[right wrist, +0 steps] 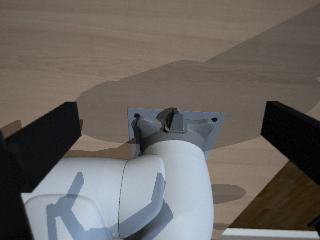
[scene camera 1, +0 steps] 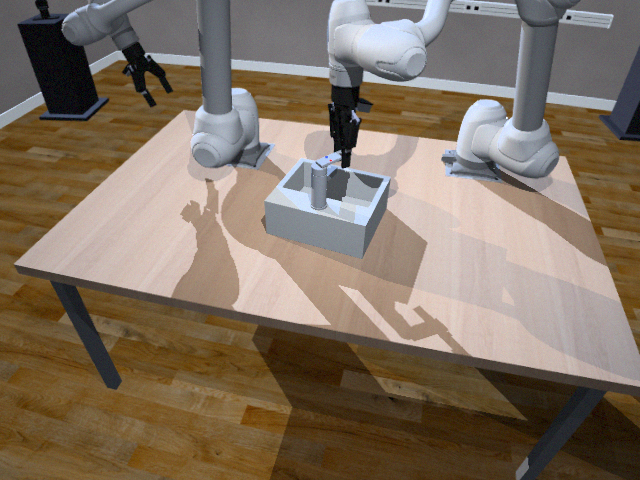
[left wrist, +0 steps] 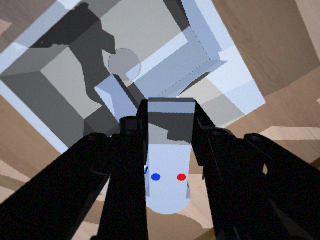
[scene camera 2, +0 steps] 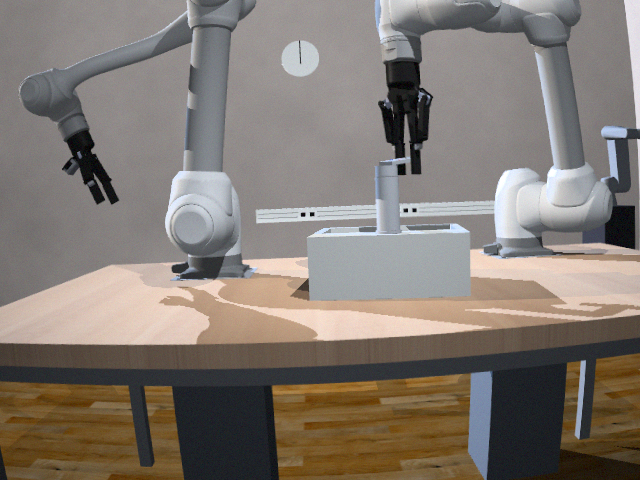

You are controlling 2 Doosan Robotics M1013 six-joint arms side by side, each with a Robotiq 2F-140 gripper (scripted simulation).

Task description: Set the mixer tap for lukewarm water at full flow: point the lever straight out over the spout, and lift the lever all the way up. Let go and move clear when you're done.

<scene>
my left gripper: scene camera 1 341, 164; left wrist; scene camera 2; not seen in the right wrist view (out of frame)
my right gripper: right wrist; scene camera 1 162, 99; scene camera 2; not seen in the left wrist view (out of frame)
same spot on my right gripper: (right wrist: 39, 146) = (scene camera 2: 91, 187)
same spot on my left gripper: (left wrist: 61, 194) = (scene camera 2: 393, 122)
</scene>
